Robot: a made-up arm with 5 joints.
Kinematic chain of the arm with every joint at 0, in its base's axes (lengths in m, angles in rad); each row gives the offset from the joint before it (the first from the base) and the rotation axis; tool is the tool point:
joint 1: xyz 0 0 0.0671 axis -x
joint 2: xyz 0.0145 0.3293 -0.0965 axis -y
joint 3: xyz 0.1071 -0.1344 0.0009 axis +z
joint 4: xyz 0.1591 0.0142 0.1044 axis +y
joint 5: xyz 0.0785 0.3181 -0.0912 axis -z
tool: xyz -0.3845 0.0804 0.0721
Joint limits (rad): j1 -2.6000..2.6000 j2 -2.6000..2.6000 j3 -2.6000..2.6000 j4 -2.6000..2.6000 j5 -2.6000..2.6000
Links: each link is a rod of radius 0.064 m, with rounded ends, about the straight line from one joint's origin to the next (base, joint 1, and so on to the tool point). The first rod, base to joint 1, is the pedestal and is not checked.
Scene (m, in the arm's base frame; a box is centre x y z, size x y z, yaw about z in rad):
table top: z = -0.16
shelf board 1: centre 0.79 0.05 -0 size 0.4 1.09 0.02 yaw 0.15
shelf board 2: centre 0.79 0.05 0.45 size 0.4 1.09 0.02 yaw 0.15
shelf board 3: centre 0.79 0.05 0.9 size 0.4 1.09 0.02 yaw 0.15
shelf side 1: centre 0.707 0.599 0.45 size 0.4 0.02 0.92 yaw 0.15
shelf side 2: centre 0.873 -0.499 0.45 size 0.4 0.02 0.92 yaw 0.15
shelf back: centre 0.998 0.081 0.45 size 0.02 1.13 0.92 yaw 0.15
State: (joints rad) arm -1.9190 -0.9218 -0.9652 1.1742 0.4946
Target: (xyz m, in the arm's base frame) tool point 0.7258 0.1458 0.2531
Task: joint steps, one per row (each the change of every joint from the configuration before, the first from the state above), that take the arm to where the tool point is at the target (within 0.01 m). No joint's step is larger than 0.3 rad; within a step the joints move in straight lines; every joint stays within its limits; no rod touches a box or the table.
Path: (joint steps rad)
1: 0.0518 -0.1617 0.0702 -0.2458 -0.2715
2: 0.0518 -0.1617 0.0703 -0.2459 -0.2716
3: 0.0524 0.0890 -0.2432 0.1363 -0.2243
4: 0.0523 0.0889 -0.2431 0.1363 -0.2243
5: 0.0524 0.0890 -0.2432 0.1363 -0.2243
6: -0.0370 0.0751 0.0191 0.0785 0.2362
7: -0.0370 0.0752 0.0190 0.0785 0.2363
8: -0.0369 0.0751 0.0191 0.0785 0.2363
9: -0.0370 0.0752 0.0190 0.0785 0.2362

